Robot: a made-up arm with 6 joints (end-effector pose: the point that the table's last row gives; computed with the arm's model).
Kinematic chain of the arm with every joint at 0, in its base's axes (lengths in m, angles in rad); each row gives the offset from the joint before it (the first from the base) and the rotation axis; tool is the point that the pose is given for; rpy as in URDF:
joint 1: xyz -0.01 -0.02 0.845 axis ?
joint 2: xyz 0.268 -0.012 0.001 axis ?
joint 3: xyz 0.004 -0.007 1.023 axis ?
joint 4: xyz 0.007 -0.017 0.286 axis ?
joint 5: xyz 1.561 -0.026 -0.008 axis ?
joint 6: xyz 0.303 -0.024 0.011 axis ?
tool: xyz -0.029 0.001 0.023 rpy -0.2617 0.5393 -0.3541
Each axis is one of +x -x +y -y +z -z.
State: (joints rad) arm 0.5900 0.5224 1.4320 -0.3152 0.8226 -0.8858
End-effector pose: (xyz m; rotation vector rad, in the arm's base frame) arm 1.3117 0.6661 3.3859 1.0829 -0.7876 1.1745
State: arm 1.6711 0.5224 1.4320 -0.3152 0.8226 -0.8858
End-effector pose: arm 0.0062 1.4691 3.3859 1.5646 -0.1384 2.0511
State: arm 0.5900 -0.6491 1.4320 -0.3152 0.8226 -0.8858
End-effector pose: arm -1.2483 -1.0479 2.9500 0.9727 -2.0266 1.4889
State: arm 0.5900 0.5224 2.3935 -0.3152 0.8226 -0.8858
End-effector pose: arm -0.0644 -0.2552 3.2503 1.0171 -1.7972 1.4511
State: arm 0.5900 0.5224 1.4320 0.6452 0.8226 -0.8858
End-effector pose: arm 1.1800 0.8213 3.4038 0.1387 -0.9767 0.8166
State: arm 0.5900 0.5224 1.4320 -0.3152 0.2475 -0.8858
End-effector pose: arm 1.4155 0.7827 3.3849 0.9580 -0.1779 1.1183
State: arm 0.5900 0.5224 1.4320 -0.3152 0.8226 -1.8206
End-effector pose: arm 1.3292 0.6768 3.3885 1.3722 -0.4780 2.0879
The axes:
joint 1: +z
joint 2: +y
joint 3: -y
joint 4: -x
joint 5: -y
joint 6: -x

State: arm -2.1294 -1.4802 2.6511 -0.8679 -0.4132 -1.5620
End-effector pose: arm 0.8455 1.3520 -0.6705 -1.5408 0.5343 0.3217
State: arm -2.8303 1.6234 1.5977 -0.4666 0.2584 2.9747
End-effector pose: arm -3.0230 -0.8835 1.0509 0.3734 -2.2376 0.6621
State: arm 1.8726 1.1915 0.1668 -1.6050 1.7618 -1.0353
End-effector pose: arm -0.3789 2.1408 0.0534 1.2995 0.6456 0.4750
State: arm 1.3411 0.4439 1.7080 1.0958 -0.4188 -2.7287
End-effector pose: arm 0.3885 0.9046 3.5826 1.5845 0.5390 1.8233
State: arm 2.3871 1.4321 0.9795 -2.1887 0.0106 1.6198
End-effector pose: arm -2.2182 2.0878 0.4134 -1.0396 0.8905 1.8790
